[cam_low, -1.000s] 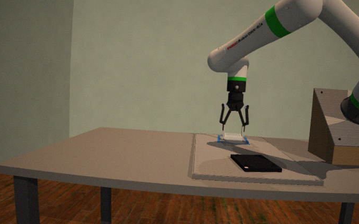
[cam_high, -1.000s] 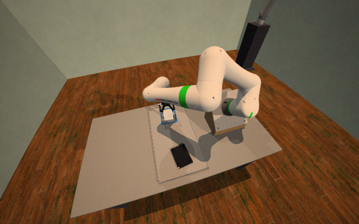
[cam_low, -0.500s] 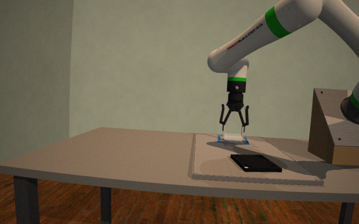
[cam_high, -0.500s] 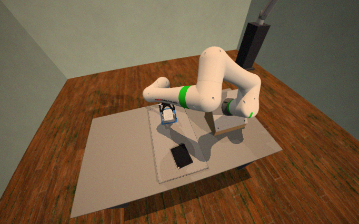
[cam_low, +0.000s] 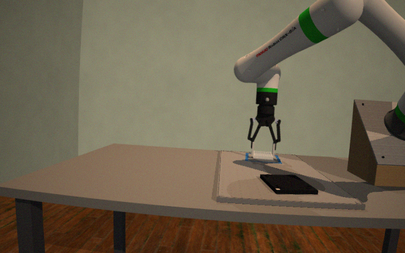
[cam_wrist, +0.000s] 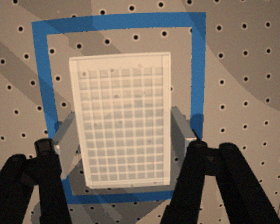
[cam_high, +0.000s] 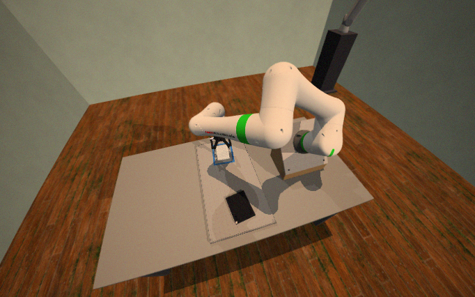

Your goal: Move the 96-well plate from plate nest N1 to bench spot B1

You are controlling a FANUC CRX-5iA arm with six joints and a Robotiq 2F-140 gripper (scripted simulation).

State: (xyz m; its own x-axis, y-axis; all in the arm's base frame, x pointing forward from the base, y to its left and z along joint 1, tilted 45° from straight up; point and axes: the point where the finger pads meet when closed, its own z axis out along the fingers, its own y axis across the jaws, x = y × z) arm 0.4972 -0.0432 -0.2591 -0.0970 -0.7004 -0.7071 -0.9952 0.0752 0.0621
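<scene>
Now: the white 96-well plate 2 cm below my hand. From my hand the other things lie so: black plate nest N1 (42 cm to the left, 3 cm below, 1 cm behind).
</scene>
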